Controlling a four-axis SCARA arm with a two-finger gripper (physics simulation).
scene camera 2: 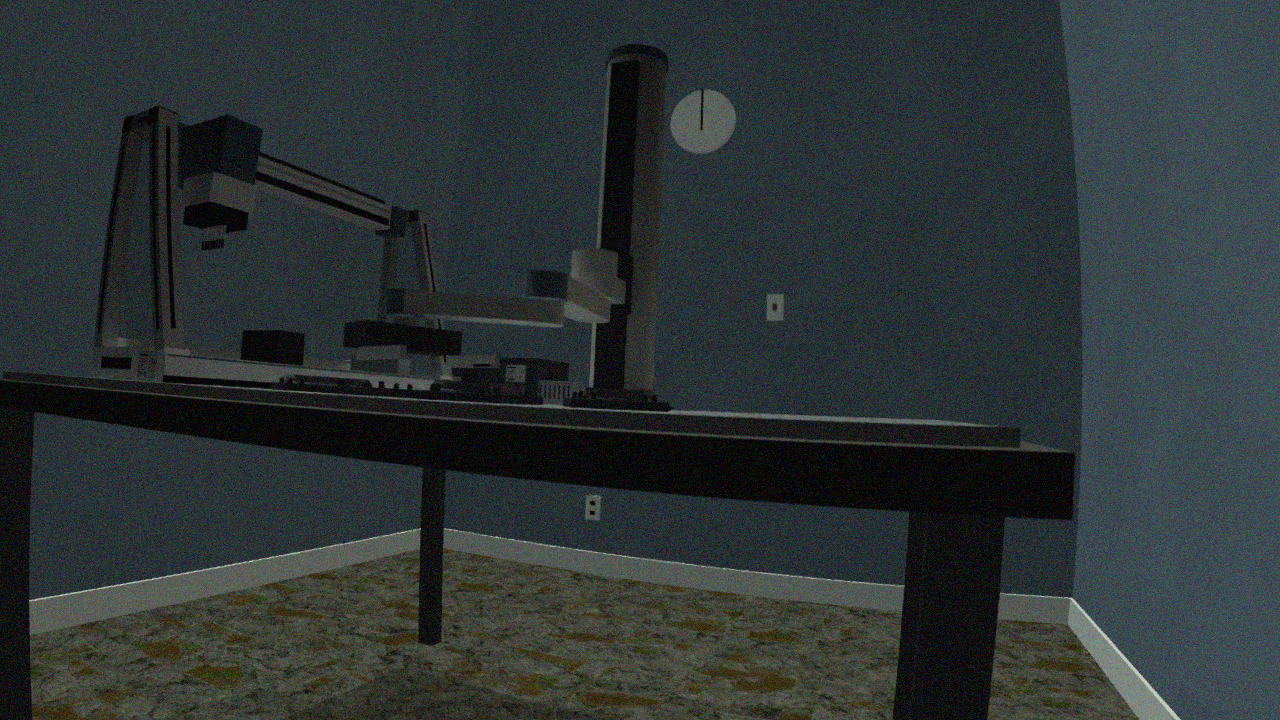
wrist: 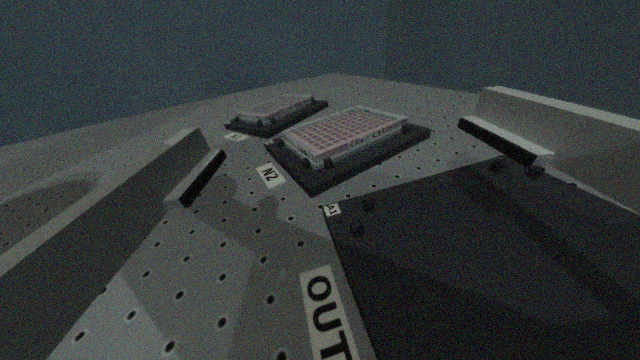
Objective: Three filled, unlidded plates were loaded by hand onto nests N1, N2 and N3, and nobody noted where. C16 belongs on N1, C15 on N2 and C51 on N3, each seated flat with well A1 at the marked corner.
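Observation:
My gripper is open and empty; its fingers stand wide apart at both sides of the wrist view. A plate with pink wells sits on the dark nest N2, beyond the fingers. It looks flat; the code on its side is too blurred to read surely. Another pink-welled plate sits on a dark nest farther back left, its tag unreadable. The dark OUT nest bears no plate in its visible part and has an A1 tag at one corner. Nest N3 does not show in the wrist view.
The N2 tag and OUT tag lie on the perforated deck. In the scene view, a gantry frame carrying a boxy head stands left of the arm's column. Low dark blocks sit on the table between them.

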